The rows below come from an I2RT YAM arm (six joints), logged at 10 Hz.
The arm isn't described. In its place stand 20 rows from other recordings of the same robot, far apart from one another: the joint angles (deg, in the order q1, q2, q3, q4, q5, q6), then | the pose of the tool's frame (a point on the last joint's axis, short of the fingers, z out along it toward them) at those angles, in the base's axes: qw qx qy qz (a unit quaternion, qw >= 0); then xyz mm.
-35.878, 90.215, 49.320, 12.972, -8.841, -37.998 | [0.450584 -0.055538 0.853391 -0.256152 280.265 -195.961 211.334]
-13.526, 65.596, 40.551, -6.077, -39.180, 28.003 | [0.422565 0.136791 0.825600 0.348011 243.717 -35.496 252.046]
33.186, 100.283, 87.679, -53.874, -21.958, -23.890 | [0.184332 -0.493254 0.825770 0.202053 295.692 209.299 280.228]
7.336, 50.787, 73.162, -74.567, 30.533, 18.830 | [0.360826 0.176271 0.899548 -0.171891 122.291 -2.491 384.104]
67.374, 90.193, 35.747, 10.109, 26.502, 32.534 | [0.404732 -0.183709 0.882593 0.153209 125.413 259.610 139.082]
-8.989, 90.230, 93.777, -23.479, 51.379, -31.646 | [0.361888 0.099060 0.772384 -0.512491 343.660 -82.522 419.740]
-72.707, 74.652, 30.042, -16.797, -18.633, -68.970 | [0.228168 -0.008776 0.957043 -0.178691 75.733 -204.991 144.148]
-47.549, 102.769, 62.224, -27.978, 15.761, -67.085 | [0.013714 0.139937 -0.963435 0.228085 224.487 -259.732 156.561]
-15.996, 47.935, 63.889, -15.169, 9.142, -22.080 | [0.652597 0.019509 0.702037 -0.284395 163.141 -52.652 436.017]
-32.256, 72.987, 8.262, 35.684, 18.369, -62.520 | [0.237771 -0.143932 0.842398 -0.461643 159.639 -114.014 117.698]
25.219, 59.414, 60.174, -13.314, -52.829, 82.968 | [0.047445 0.093721 0.746244 0.657332 189.726 120.712 383.255]
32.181, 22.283, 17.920, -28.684, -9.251, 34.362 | [0.358455 -0.021769 0.876723 0.319989 95.172 66.651 195.278]
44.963, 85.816, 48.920, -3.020, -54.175, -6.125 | [0.218254 -0.521721 0.644666 0.514372 195.715 236.257 216.839]
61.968, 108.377, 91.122, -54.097, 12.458, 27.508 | [0.189769 -0.273779 0.942147 0.037311 189.960 340.443 245.613]
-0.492, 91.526, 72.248, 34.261, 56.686, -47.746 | [0.519095 0.130258 0.641901 -0.549123 368.203 -32.913 377.342]
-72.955, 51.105, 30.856, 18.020, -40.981, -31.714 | [0.596504 0.010647 0.717334 -0.359865 82.604 -189.781 286.546]
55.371, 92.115, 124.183, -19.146, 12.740, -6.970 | [0.737375 -0.246236 0.574724 0.255611 183.457 251.834 582.555]
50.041, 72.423, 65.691, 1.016, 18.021, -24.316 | [0.671913 -0.358823 0.646995 0.034309 199.787 221.296 385.300]
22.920, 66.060, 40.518, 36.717, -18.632, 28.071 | [0.643922 -0.096787 0.631512 0.420938 240.100 113.870 324.168]
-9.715, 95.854, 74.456, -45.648, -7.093, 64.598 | [0.148311 0.580974 0.786991 0.145321 335.438 -52.968 241.932]
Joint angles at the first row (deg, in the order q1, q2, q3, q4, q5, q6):
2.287 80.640 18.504 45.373 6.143 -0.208
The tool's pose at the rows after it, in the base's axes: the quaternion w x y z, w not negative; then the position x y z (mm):
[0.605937 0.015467 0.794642 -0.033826 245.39 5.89 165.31]
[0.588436 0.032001 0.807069 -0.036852 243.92 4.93 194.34]
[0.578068 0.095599 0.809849 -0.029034 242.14 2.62 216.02]
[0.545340 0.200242 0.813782 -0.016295 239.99 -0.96 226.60]
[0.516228 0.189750 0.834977 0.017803 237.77 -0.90 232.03]
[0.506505 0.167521 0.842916 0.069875 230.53 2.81 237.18]
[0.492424 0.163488 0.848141 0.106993 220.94 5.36 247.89]
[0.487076 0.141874 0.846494 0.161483 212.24 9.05 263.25]
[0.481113 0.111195 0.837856 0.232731 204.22 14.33 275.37]
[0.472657 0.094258 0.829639 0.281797 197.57 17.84 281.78]
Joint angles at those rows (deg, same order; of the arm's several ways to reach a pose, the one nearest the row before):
2.297 76.736 18.678 42.690 6.373 -0.332
2.285 68.885 23.616 27.356 7.750 1.183
2.255 64.858 27.783 17.419 11.189 7.822
2.130 63.338 31.743 6.684 16.111 19.456
1.389 62.405 34.016 0.045 10.789 20.545
1.339 59.905 34.167 -2.842 4.151 21.353
1.396 56.808 35.622 -8.295 0.042 23.193
1.339 53.848 37.518 -12.128 -6.592 24.296
1.403 51.379 38.469 -13.464 -15.183 25.975
1.491 49.575 38.673 -14.067 -20.889 27.858

